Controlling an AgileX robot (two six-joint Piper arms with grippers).
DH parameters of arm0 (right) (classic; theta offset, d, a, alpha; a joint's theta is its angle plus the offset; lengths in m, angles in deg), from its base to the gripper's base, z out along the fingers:
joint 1: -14.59 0.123 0 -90
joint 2: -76.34 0 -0.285 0
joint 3: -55.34 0 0.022 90
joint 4: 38.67 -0.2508 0 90
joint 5: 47.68 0 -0.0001 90
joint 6: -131.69 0.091 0 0
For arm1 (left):
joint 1: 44.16 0.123 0 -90
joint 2: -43.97 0 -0.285 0
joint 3: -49.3 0 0.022 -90
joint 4: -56.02 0.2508 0 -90
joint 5: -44.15 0 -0.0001 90
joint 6: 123.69 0.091 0 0
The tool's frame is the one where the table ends.
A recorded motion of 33 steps. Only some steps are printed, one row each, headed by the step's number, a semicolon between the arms.
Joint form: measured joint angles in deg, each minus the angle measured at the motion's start. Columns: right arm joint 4, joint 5, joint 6, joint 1, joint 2, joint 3; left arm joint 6, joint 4, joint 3, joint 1, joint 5, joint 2.
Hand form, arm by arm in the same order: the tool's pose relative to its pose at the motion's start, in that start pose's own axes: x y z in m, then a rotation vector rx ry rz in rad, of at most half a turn. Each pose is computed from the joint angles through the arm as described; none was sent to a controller.
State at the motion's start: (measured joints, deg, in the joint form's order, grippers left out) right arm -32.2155 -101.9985 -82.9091 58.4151 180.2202 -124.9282; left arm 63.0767 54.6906 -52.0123 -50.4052 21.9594 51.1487
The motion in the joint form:
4: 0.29 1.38 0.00 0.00 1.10 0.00; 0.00 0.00 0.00 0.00 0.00 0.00
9: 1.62 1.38 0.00 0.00 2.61 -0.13; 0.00 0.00 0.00 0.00 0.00 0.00
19: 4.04 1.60 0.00 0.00 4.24 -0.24; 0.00 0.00 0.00 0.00 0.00 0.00
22: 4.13 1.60 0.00 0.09 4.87 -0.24; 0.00 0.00 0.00 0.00 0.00 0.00
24: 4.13 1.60 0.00 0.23 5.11 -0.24; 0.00 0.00 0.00 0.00 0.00 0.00
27: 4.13 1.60 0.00 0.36 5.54 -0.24; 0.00 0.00 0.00 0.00 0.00 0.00
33: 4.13 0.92 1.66 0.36 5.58 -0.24; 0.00 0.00 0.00 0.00 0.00 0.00
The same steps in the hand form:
4: -0.0021 -0.0011 0.0074 0.0051 -0.0026 -0.0048; 0.0000 0.0000 0.0000 0.0000 0.0000 0.0000
9: -0.0021 -0.0021 0.0170 0.0054 0.0266 -0.0212; 0.0000 0.0000 0.0000 0.0000 0.0000 0.0000
19: -0.0014 -0.0042 0.0275 0.0182 0.0626 -0.0502; 0.0000 0.0000 0.0000 0.0000 0.0000 0.0000
22: -0.0018 -0.0034 0.0317 0.0120 0.0712 -0.0539; 0.0000 0.0000 0.0000 0.0000 0.0000 0.0000
24: -0.0024 -0.0025 0.0332 0.0088 0.0736 -0.0567; 0.0000 0.0000 0.0000 0.0000 0.0000 0.0000
27: -0.0030 -0.0016 0.0361 0.0036 0.0787 -0.0597; 0.0000 0.0000 0.0000 0.0000 0.0000 0.0000
33: -0.0021 -0.0010 0.0363 -0.0020 0.0892 -0.0305; 0.0000 0.0000 0.0000 0.0000 0.0000 0.0000

